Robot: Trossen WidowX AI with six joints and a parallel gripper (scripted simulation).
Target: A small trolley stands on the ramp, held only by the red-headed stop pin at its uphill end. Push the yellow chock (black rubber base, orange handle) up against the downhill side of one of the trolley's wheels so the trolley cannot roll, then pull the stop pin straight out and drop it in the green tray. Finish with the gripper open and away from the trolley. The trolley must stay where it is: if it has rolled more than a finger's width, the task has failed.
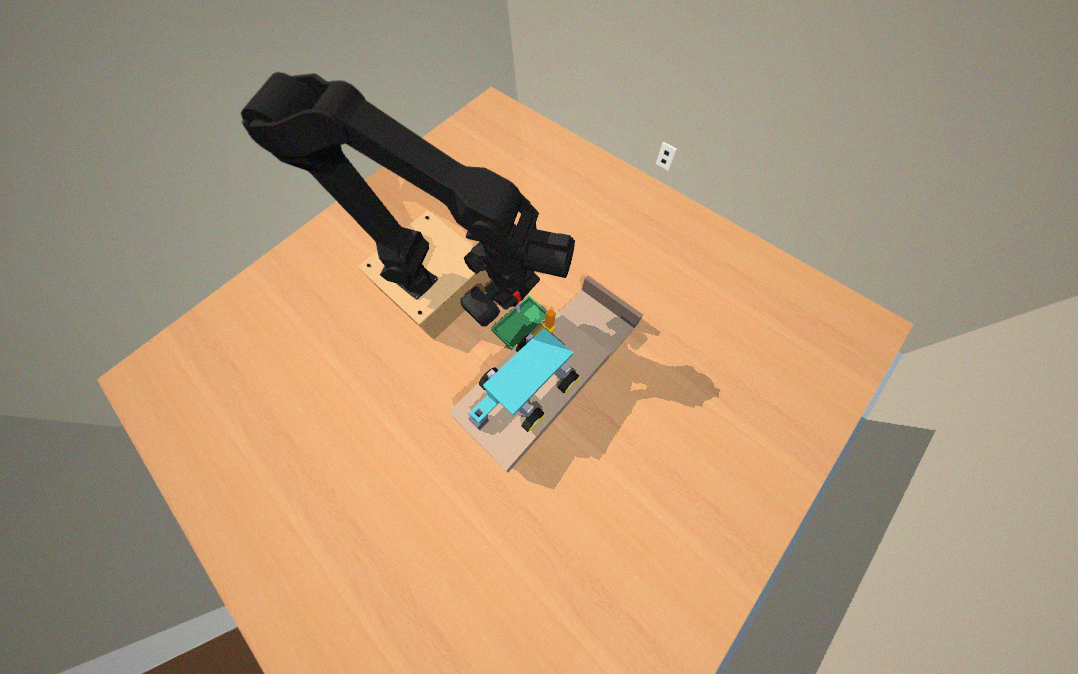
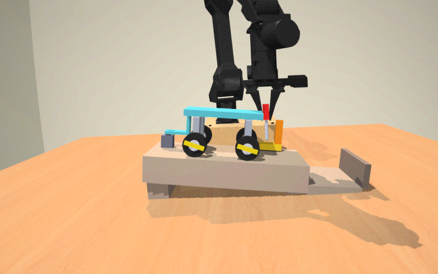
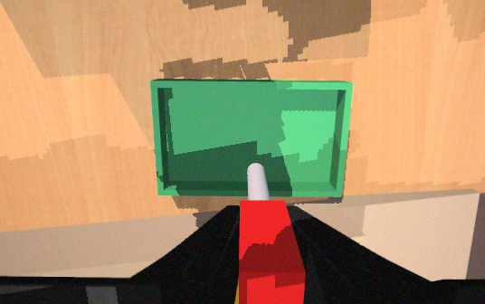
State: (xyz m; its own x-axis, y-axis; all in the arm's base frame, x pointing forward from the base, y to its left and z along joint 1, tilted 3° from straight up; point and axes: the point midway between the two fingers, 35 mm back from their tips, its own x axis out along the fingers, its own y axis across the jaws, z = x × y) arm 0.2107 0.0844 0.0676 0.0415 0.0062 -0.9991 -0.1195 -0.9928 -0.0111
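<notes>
The green tray is 12 cm below my gripper tip. The rest, counted from my gripper tip: red-headed stop pin: right at my gripper tip; yellow chock: 7 cm ahead, 3 cm below, 1 cm to the right; trolley: 12 cm ahead, 10 cm to the right, 1 cm below.
</notes>
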